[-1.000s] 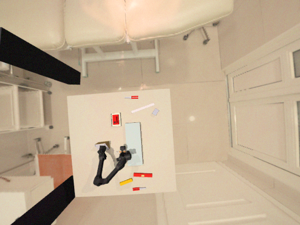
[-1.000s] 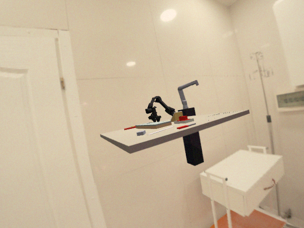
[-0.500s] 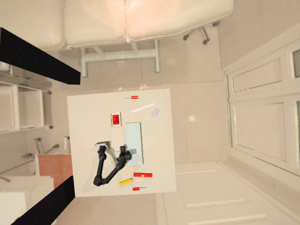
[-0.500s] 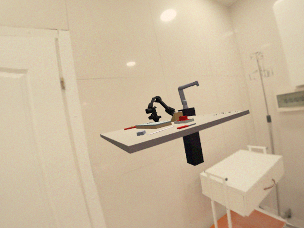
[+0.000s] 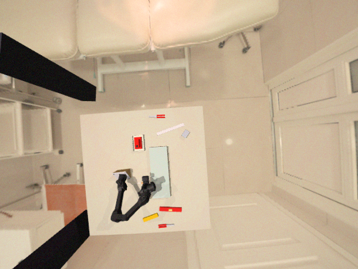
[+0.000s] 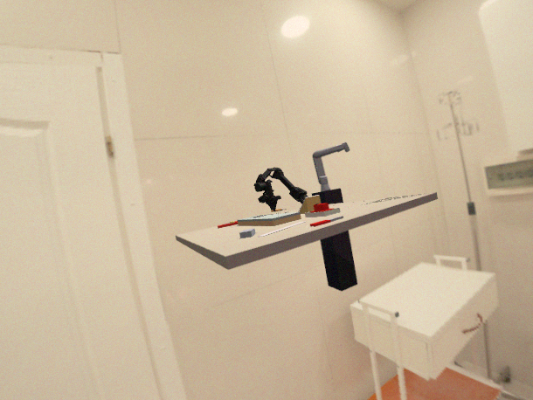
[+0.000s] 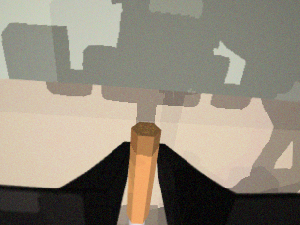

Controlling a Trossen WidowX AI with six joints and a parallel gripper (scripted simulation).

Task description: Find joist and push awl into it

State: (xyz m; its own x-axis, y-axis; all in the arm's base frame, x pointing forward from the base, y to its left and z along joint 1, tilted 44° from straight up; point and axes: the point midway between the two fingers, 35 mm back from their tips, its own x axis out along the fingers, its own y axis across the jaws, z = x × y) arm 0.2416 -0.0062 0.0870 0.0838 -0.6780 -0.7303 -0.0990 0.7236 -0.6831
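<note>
My gripper tip is 60 mm past the awl and 10 mm to the left of it. The rest, counted from my gripper tip: yellow block 390 mm to the right, 50 mm below, 30 mm ahead; then stud finder 370 mm to the left, 120 mm behind, 10 mm below; then red level 290 mm to the right, 240 mm ahead, 40 mm below.
</note>
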